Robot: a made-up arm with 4 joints.
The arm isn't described. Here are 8 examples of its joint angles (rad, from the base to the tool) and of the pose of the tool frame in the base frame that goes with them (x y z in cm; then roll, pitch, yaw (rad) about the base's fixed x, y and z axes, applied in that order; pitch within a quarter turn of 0, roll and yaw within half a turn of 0).
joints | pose
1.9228 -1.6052 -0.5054 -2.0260 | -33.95 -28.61 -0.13 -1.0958 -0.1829 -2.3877
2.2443 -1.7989 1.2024 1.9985 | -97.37 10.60 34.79 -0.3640 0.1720 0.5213
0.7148 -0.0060 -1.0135 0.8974 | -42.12 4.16 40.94 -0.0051 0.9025 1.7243
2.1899 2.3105 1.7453 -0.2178 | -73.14 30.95 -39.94 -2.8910 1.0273 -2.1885
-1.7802 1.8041 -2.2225 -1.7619 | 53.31 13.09 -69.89 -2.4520 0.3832 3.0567
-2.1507 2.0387 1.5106 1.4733 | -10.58 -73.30 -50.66 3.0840 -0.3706 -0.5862
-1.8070 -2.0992 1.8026 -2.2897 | 49.28 -78.68 48.39 2.5580 1.2024 -0.6698
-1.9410 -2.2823 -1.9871 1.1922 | 104.48 0.33 23.41 2.8084 -0.3583 2.6111
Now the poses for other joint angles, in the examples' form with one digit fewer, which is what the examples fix.
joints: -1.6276 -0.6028 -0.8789 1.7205
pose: 60.2 14.1 25.5 -2.564 0.847 2.941
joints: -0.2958 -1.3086 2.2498 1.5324
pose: 58.0 30.5 92.9 0.673 0.232 -1.891
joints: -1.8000 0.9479 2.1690 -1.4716
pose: -18.8 -60.7 -36.9 -0.562 -0.540 2.847
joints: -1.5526 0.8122 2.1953 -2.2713
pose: -11.5 -56.6 -42.3 -1.555 -1.132 -2.030
